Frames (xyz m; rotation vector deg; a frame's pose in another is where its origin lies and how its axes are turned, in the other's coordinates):
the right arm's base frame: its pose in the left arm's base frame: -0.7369 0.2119 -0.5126 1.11 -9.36 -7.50
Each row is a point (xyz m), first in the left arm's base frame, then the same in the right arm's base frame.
Working: the left arm's base frame: its pose in the right arm's base frame: 0.8312 -0.1001 0.3871 -1.11 9.36 7.50

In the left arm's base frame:
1: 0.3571 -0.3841 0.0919
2: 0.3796 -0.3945 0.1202
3: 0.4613 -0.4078 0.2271
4: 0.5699 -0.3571 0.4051
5: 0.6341 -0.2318 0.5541
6: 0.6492 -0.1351 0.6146
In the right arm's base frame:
1: 1.2458 -0.4323 0.4227
2: 1.2737 -0.4389 0.4470
3: 1.3726 -0.4384 0.5392
4: 1.5008 -0.3689 0.6966
5: 1.5711 -0.2320 0.8321
6: 1.5828 -0.1324 0.8885

